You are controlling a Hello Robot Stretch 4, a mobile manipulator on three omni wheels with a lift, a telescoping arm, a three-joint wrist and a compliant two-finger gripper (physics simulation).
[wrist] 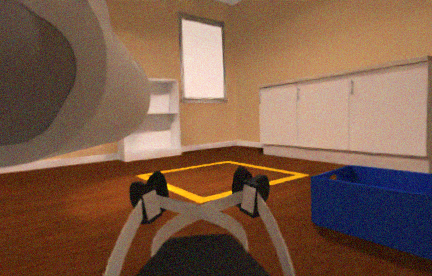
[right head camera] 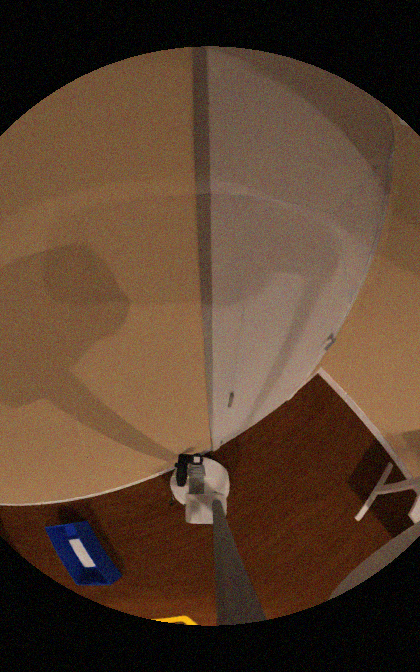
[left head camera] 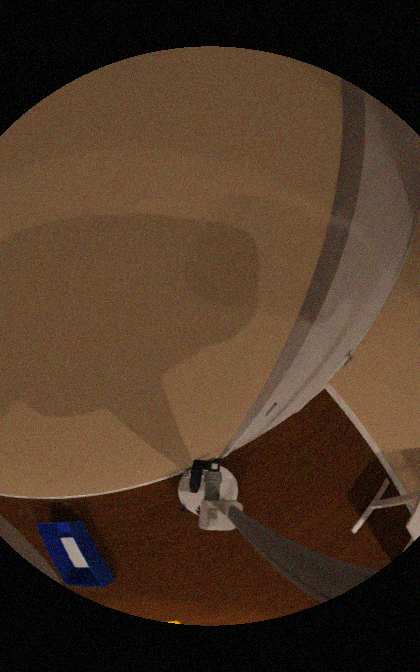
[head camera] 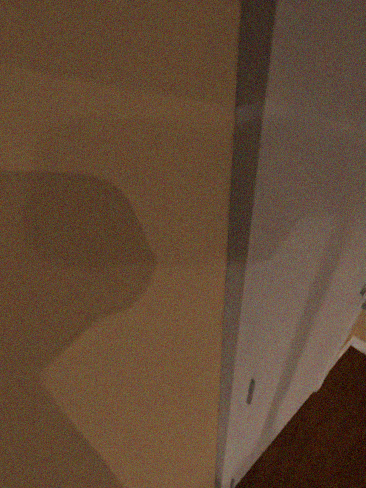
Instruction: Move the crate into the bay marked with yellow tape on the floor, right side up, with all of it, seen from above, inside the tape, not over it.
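Frame: origin at the robot's base, x ahead, y right, z down, level; centimetres.
Where they show: gripper, fingertip midpoint: (wrist: pixel 200 184).
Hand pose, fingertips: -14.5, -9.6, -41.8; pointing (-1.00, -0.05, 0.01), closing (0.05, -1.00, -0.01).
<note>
After its pixels a point has its place, as x, y, z.
The blue crate (left head camera: pixel 96 556) (right head camera: pixel 104 556) (wrist: pixel 367 210) @[-87.7, -77.7, -9.3] stands upright on the floor, open side up, at the right edge of the wrist view, partly cut off. A white rectangle shows within its outline in both side head views. The yellow tape bay (wrist: pixel 201 200) @[-153.9, -15.0, 2.8] lies on the floor ahead, left of the crate and apart from it. Bits of yellow tape (left head camera: pixel 175 622) (right head camera: pixel 184 620) show at the bottom of the side head views. My gripper (wrist: pixel 200 184) @[-14.4, -9.6, -41.8] is open and empty, its fingertips apart; in the wrist view they overlap the bay's near side. The crate does not show in the head view.
A wall and a white door (head camera: pixel 300 200) @[33.3, 18.3, -142.6] (left head camera: pixel 380 225) (right head camera: pixel 280 225) stand close to my base. A white table leg (left head camera: pixel 370 505) (right head camera: pixel 372 495) is at the right. White cabinets (wrist: pixel 322 120) @[-255.0, -146.4, -41.2] stand behind the crate, and a white shelf unit (wrist: pixel 176 120) @[-379.1, 7.1, -46.3] stands beyond the bay.
</note>
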